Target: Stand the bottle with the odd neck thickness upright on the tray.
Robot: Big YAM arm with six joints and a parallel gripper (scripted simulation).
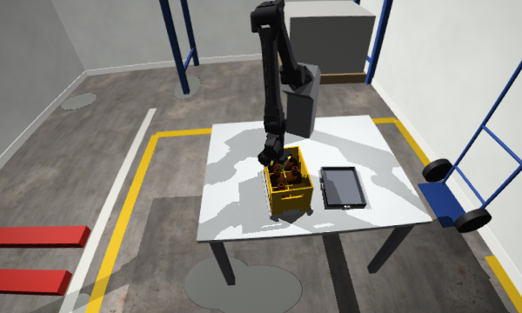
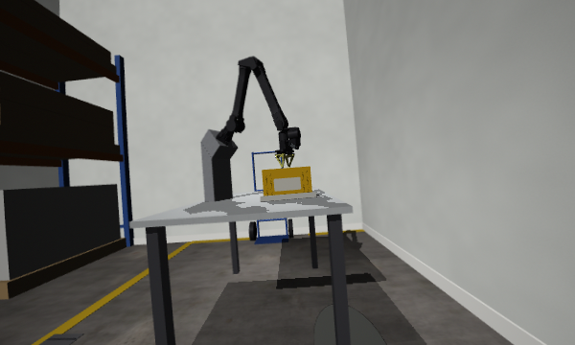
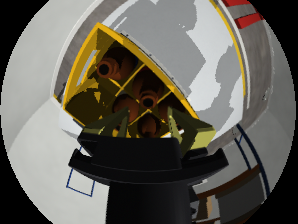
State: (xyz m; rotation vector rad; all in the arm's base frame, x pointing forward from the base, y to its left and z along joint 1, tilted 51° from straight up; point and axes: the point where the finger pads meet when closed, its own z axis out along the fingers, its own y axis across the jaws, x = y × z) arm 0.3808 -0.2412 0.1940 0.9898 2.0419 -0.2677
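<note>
Now: the crate 110 mm below my hand, 40 mm to the left of it and 10 mm ahead of it. Also, from my hand: dark tray (310 mm to the left, 180 mm below, 140 mm ahead); then brown bottle (110 mm to the left, 100 mm below, 60 mm behind).
</note>
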